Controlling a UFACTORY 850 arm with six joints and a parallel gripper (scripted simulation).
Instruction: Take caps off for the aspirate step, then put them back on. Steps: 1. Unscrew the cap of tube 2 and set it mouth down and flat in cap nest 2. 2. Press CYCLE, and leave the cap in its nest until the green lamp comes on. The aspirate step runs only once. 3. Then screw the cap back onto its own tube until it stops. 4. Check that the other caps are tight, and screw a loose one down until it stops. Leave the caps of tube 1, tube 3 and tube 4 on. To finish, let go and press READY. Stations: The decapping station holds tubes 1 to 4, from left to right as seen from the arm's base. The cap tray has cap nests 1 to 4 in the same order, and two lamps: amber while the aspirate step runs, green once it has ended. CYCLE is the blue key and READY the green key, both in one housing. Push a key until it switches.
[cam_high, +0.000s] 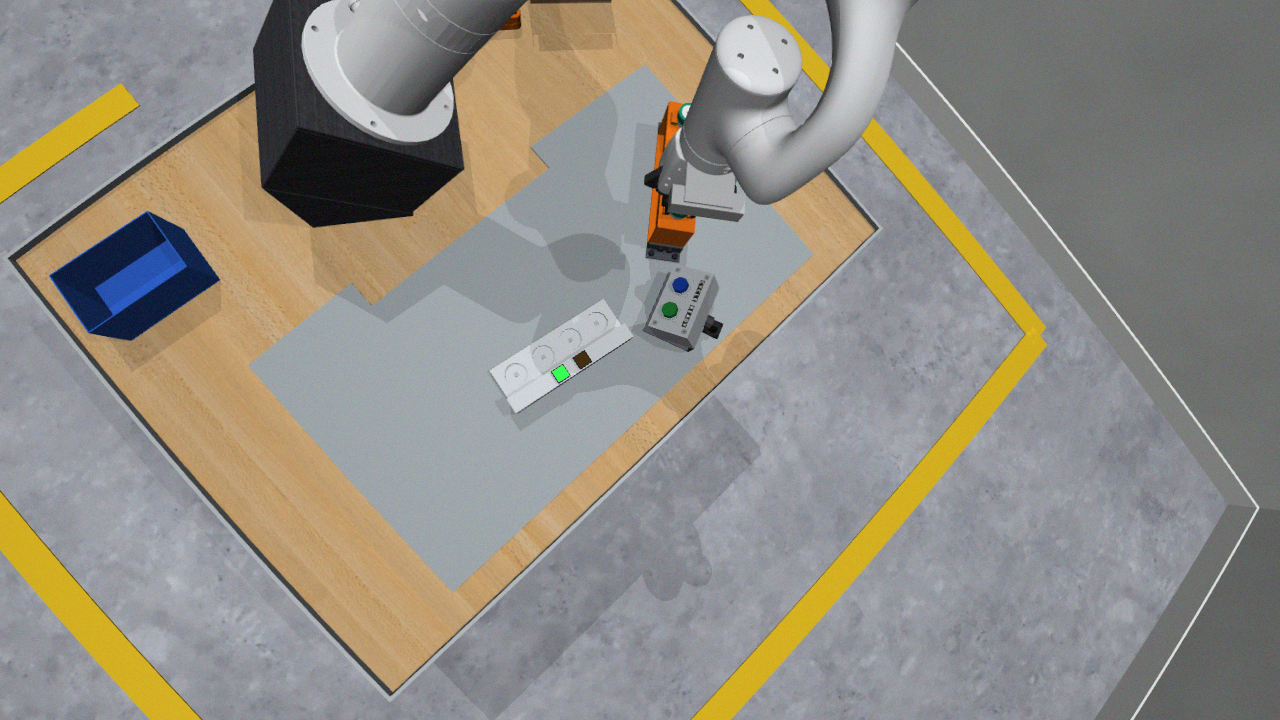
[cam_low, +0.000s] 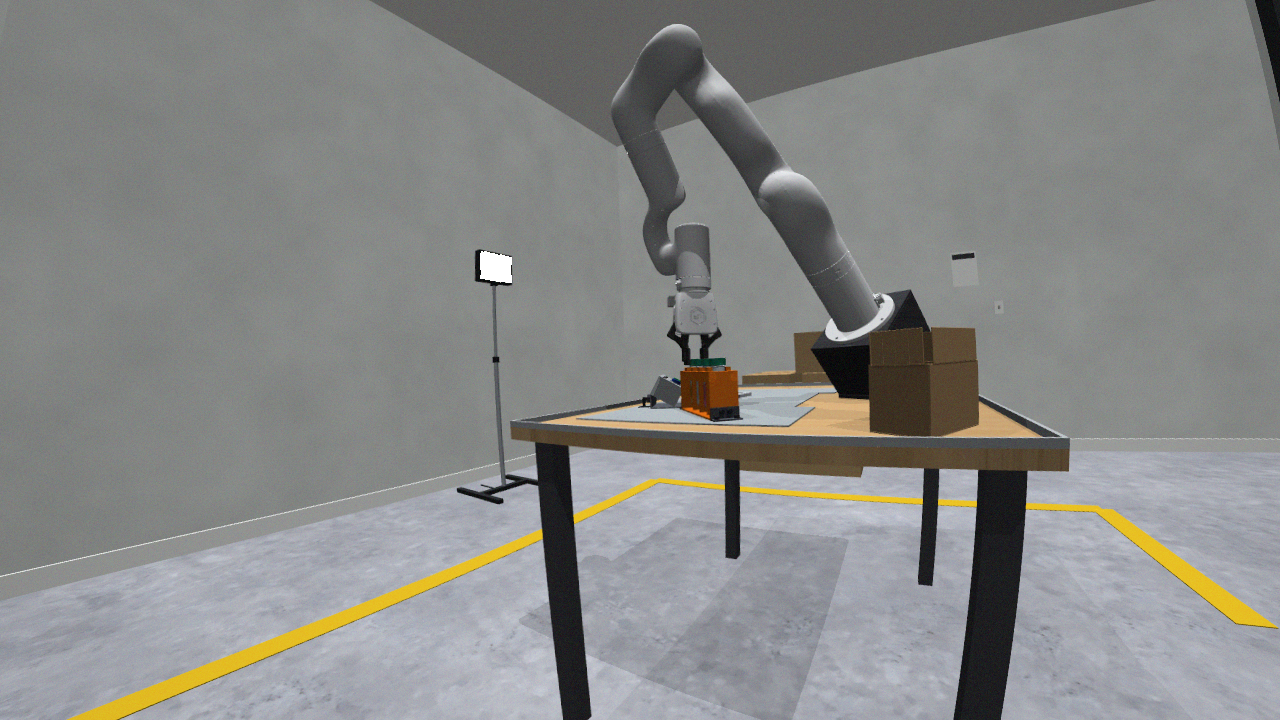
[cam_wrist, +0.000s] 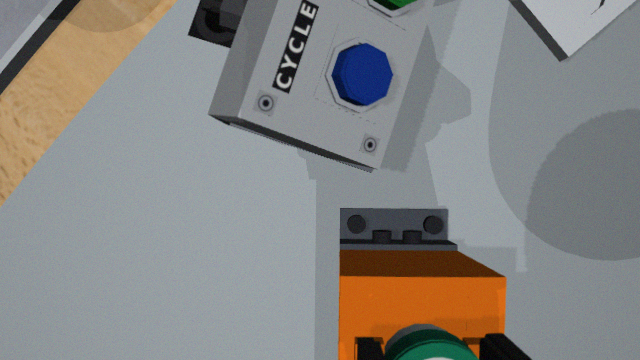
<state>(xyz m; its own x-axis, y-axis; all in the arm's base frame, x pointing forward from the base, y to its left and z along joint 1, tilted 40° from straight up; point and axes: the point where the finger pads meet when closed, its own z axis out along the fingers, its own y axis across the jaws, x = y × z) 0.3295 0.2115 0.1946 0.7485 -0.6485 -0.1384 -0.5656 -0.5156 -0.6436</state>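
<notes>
My hand is 120 mm short of the green ready key, 90 mm to the left of it and 60 mm above it. From my hand the other things lie so: blue cycle key 100 mm ahead, 60 mm below, 50 mm to the right; then key housing 130 mm ahead, 80 mm below, 70 mm to the right; then green-rimmed cap 80 mm behind, 70 mm to the left, 10 mm below.
</notes>
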